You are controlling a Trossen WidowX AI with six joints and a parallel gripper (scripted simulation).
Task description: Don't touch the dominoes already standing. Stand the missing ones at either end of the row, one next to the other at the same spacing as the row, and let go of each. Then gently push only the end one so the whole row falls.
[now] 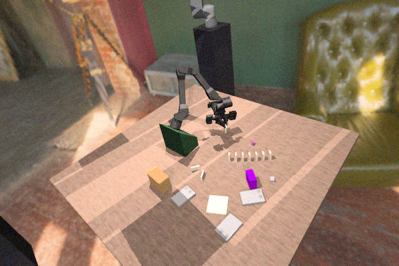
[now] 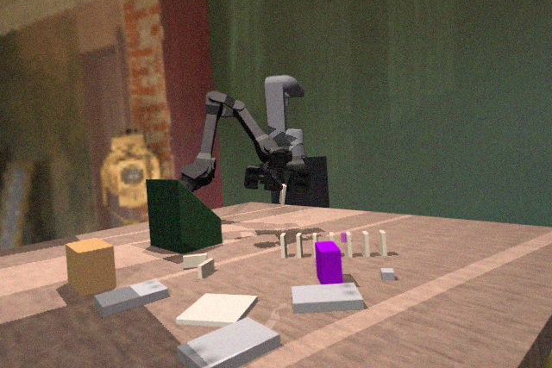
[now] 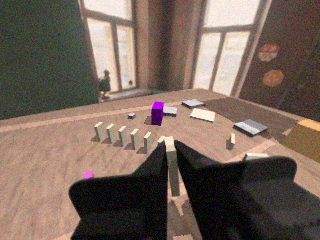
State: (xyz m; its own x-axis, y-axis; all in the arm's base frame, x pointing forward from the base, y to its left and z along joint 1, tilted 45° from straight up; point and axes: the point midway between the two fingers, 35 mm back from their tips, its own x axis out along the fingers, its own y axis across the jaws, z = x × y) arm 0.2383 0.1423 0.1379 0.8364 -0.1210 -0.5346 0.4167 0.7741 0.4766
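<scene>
Now: the tiny purple cube 14 cm below my gripper tip, 11 cm ahead of it and 10 cm to the left of it. The rest, counted from my gripper tip: purple block 28 cm ahead, 14 cm to the right, 11 cm below; then white slab 34 cm to the right, 23 cm ahead, 14 cm below; then small grey cube 34 cm ahead, 14 cm below, 5 cm to the right.
</scene>
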